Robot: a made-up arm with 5 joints.
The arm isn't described. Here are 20 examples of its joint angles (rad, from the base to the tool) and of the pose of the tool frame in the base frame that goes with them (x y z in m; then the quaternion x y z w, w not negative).
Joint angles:
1: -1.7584 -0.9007 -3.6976 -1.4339 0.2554
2: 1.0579 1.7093 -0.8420 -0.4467 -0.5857
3: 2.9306 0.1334 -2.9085 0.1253 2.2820
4: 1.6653 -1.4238 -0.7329 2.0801 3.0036
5: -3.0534 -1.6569 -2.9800 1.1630 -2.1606
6: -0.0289 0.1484 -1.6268 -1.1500 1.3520
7: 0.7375 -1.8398 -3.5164 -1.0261 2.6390
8: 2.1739 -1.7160 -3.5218 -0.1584 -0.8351
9: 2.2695 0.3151 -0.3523 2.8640 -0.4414
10: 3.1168 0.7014 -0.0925 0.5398 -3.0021
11: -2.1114 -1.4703 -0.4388 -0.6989 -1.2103
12: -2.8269 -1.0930 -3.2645 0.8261 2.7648
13: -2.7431 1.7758 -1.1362 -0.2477 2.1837
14: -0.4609 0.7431 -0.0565 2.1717 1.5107
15: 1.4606 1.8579 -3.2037 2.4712 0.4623
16: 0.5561 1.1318 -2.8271 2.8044 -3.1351
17: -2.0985 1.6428 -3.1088 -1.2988 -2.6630
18: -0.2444 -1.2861 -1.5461 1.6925 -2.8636
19: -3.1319 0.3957 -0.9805 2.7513 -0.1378
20: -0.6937 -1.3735 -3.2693 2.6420 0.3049
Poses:
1: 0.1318 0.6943 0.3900 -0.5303 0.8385 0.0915 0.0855
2: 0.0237 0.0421 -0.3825 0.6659 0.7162 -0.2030 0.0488
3: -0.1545 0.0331 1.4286 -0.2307 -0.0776 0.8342 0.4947
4: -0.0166 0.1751 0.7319 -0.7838 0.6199 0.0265 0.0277
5: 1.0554 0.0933 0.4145 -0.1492 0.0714 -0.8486 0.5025
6: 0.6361 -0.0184 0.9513 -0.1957 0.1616 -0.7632 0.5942
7: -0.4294 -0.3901 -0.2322 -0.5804 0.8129 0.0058 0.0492
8: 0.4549 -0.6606 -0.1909 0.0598 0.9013 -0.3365 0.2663
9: -0.0990 0.1179 0.2390 0.0335 0.1531 -0.6030 0.7822
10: 0.0235 -0.0006 -0.1000 -0.8367 0.0689 -0.5424 0.0311
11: -0.0539 -0.0898 0.9395 0.2373 -0.1148 -0.0868 0.9607
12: 0.9443 0.3074 0.7423 0.1822 0.0656 0.9806 0.0305
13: -0.1418 -0.0597 -0.4669 0.7638 0.6154 0.1871 0.0537
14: -0.1065 0.0529 0.1856 0.0780 -0.1177 -0.8567 0.4961
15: 0.0862 0.7792 0.0244 0.7426 0.4049 -0.3053 0.4375
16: 0.6634 0.4123 0.4626 0.2307 -0.8182 0.1462 0.5059
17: -0.4223 -0.7245 0.5145 0.1799 0.0522 -0.7114 0.6773
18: -0.0799 0.0199 1.1122 0.2174 0.8134 0.0091 0.5394
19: -0.4041 -0.0039 0.2575 -0.0345 0.4672 -0.0566 0.8817
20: -0.6060 0.5039 0.5737 0.4740 -0.2585 0.8258 0.1626
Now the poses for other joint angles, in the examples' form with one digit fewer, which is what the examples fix.
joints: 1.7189 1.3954 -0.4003 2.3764 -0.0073
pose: 0.017 -0.111 0.130 -0.075 -0.087 -0.651 0.750
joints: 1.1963 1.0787 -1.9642 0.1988 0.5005
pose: 0.372 0.948 0.175 -0.885 -0.321 -0.223 0.253
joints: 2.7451 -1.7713 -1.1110 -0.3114 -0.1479
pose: 0.423 -0.177 1.048 0.003 0.026 -0.269 0.963
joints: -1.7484 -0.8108 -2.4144 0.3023 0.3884
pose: 0.081 0.449 1.344 0.053 -0.096 0.773 0.625
